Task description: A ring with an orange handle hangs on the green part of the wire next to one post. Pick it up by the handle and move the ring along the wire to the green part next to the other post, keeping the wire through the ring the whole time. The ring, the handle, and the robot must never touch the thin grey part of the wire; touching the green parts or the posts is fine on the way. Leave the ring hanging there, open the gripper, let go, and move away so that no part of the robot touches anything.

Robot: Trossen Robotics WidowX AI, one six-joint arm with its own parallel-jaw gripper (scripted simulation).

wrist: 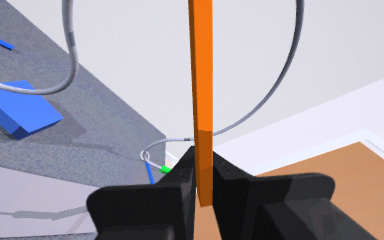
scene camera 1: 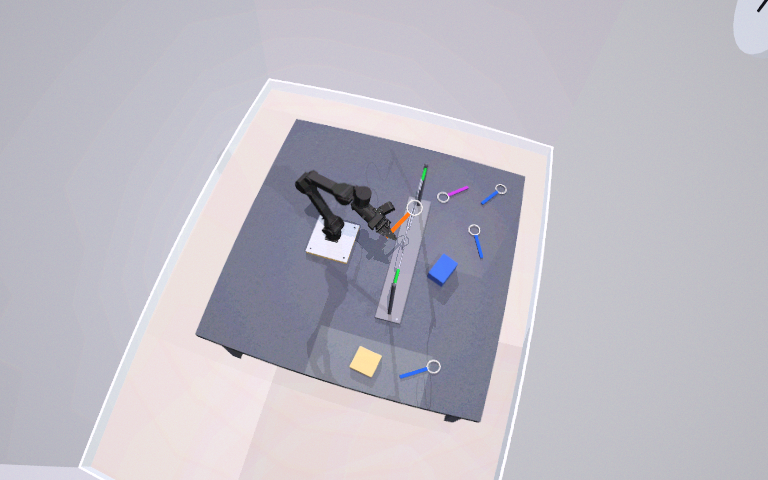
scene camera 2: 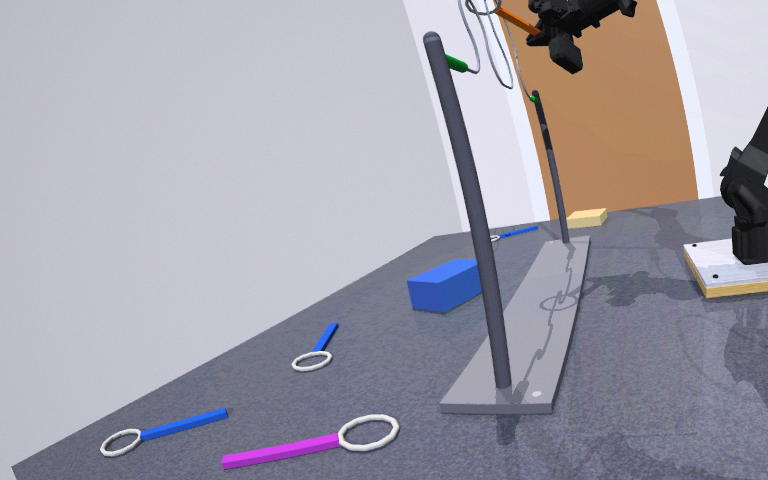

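Blue block, seen. My gripper, seen; visible in the wrist view and scene camera 1 too.
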